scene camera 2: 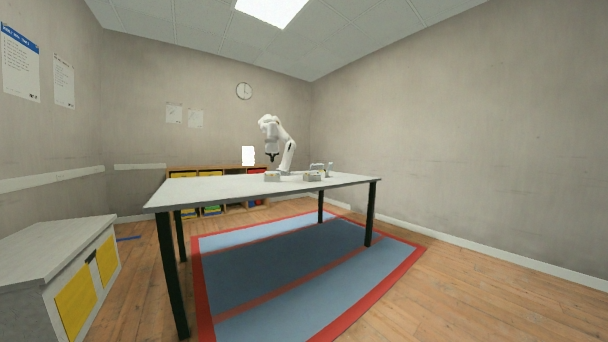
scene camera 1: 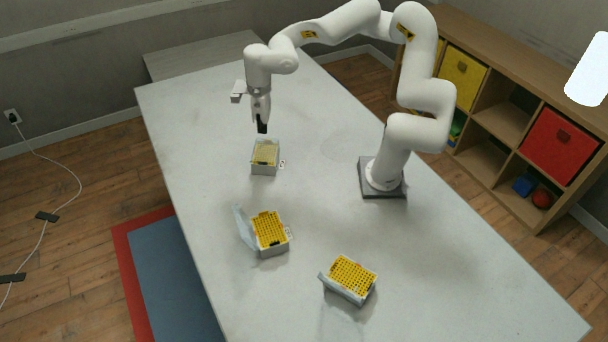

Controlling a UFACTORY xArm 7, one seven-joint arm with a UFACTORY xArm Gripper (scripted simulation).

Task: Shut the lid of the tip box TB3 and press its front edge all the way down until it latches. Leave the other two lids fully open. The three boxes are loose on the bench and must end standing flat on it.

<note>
In view: a tip box [scene camera 1: 266, 151].
</note>
